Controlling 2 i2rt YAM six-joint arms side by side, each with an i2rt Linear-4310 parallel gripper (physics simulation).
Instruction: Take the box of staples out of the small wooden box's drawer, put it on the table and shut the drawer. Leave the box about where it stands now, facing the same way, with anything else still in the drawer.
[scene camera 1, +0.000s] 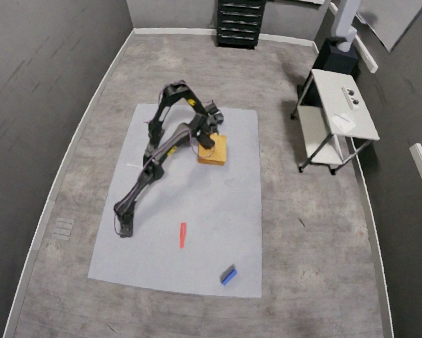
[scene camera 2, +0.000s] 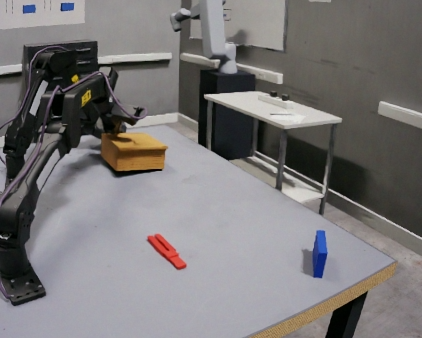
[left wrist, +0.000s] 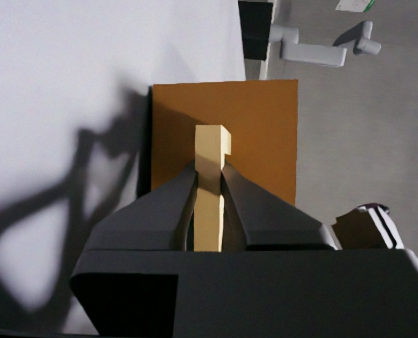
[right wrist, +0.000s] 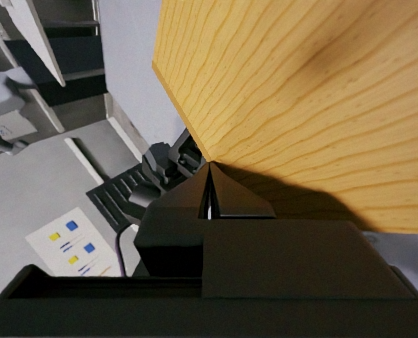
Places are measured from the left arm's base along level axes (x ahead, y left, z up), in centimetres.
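Pixels of known places: left gripper, fingertip midpoint: (scene camera 1: 218, 138) (left wrist: 209, 168); right gripper, fingertip midpoint: (scene camera 1: 210, 133) (scene camera 2: 118, 132) (left wrist: 296, 281) (right wrist: 209, 168); left arm's base, origin of the base link: (scene camera 1: 155, 140); right arm's base, origin of the base link: (scene camera 1: 127, 219) (scene camera 2: 16, 273).
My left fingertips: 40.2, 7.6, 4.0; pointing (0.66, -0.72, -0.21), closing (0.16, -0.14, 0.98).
Observation:
For each thing: its top centre in the pictures, then the offset to it from my left fingertips, as dx, dy, dz. "pt": a spot on its surface instead. Level surfaces: height alone.
- small wooden box, middle of its top: (right wrist: 302, 42) (scene camera 2: 132, 136) (scene camera 1: 212, 146) -1.9, -10.2, +6.0
- pale bar handle, surface spot: (left wrist: 207, 145) pt +0.5, +3.1, +0.3
- red forked object, middle of its top: (scene camera 2: 166, 248) (scene camera 1: 182, 235) -6.7, -61.2, -2.8
- grey table, its level: dz -4.0
- blue block, middle of its top: (scene camera 2: 322, 241) (scene camera 1: 229, 277) +20.6, -76.8, +2.0
The small wooden box (scene camera 1: 212, 156) (scene camera 2: 134, 150) (right wrist: 300, 100) stands at the table's far end. Its brown drawer front (left wrist: 260, 130) faces my left wrist camera, with a pale bar handle (left wrist: 207, 145). My left gripper (left wrist: 209, 168) is shut on this handle, at the box's back side as seen in the scene views. My right gripper (right wrist: 209, 168) (scene camera 2: 119, 133) is shut and empty, its tips at the box's top near an edge. No open gap of the drawer shows. The box of staples and the drawer's inside do not show.
A red forked object (scene camera 1: 183, 235) (scene camera 2: 167, 251) lies on the grey table (scene camera 1: 150, 260) (scene camera 2: 225, 210). A blue block (scene camera 1: 229, 277) (scene camera 2: 320, 253) stands near the table's corner. Both arms reach close together over the box. A white side table (scene camera 1: 345, 107) (scene camera 2: 300, 119) stands apart.

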